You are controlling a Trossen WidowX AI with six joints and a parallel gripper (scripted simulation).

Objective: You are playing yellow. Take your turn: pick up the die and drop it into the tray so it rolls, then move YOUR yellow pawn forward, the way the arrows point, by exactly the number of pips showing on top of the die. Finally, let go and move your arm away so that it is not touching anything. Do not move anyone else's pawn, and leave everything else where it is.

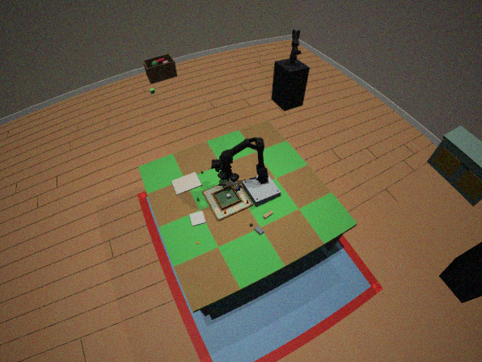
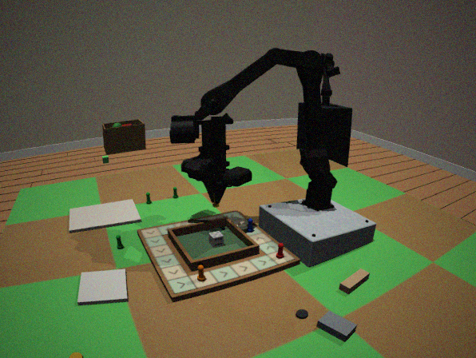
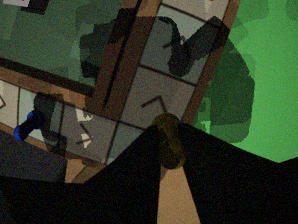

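My gripper tip is now 5 cm past the blue pawn, 9 cm to the right of it and 3 cm above it. Also, from my gripper tip: die (5 cm ahead, 12 cm to the left, 3 cm below); then yellow pawn (1 cm above); then green-floored tray (7 cm ahead, 11 cm to the left, 5 cm below).
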